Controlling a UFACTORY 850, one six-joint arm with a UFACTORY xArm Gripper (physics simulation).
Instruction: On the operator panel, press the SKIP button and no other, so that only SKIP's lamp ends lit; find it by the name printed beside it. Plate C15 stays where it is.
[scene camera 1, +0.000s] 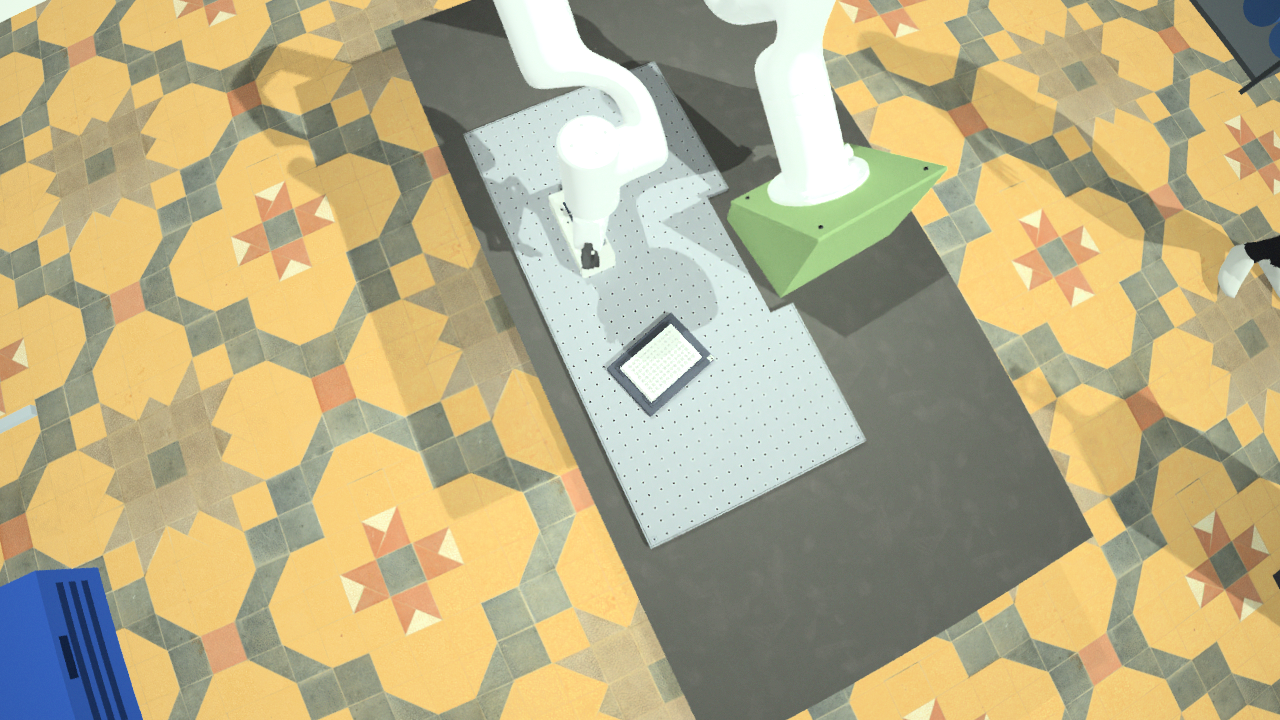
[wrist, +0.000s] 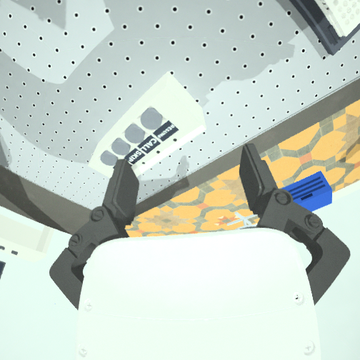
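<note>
The white operator panel (scene camera 1: 605, 261) (wrist: 187, 107) stands on the perforated board, partly hidden by the arm in the scene view. The wrist view shows four grey round buttons in a row with dark labels. SKIP's button (wrist: 120, 146) is beside the SKIP label (wrist: 136, 156), between CALL's button (wrist: 134, 133) and the end button (wrist: 108, 158), whose label is hidden by a finger. RESUME's button (wrist: 151, 118) is at the other end. No button looks lit. My gripper (scene camera 1: 589, 256) (wrist: 185, 163) is open and empty, above the panel. A white plate (scene camera 1: 662, 362) (wrist: 350, 11) sits in a dark frame; no name is readable.
The perforated board (scene camera 1: 742, 447) (wrist: 225, 45) lies on a dark mat (scene camera 1: 895, 537). The green arm base (scene camera 1: 832, 232) stands beside the board. A blue cabinet (scene camera 1: 53, 644) (wrist: 312, 192) stands on the tiled floor, away from the mat.
</note>
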